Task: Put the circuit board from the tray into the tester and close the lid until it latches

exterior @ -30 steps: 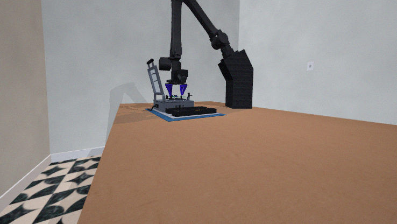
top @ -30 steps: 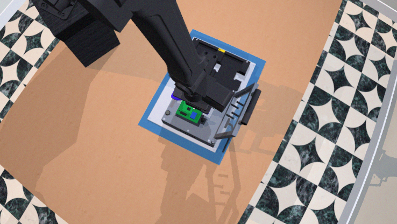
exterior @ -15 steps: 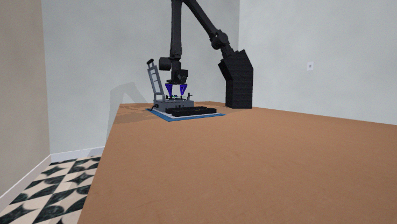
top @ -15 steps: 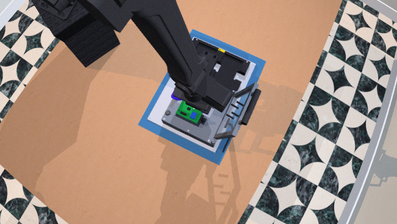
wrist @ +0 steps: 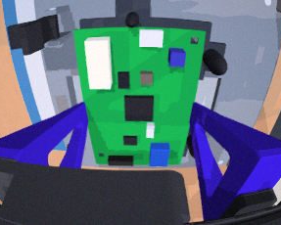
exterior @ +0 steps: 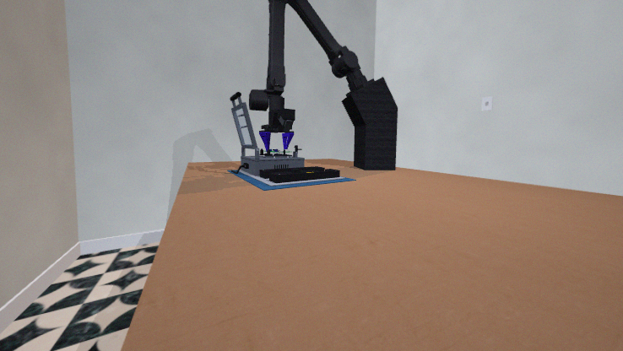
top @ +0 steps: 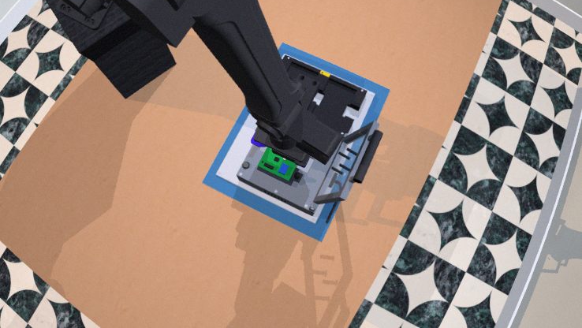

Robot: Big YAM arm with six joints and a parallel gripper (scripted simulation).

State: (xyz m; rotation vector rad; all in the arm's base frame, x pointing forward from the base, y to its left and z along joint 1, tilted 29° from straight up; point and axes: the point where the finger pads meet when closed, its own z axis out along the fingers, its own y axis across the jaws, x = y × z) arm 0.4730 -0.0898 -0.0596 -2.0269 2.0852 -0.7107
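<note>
Now: the green circuit board right at my hand. Also, from my hand: black plate 10 mm ahead, 20 mm below; tester 40 mm ahead, 30 mm to the left, 30 mm above; dark latch hook 50 mm behind, 60 mm to the left.
</note>
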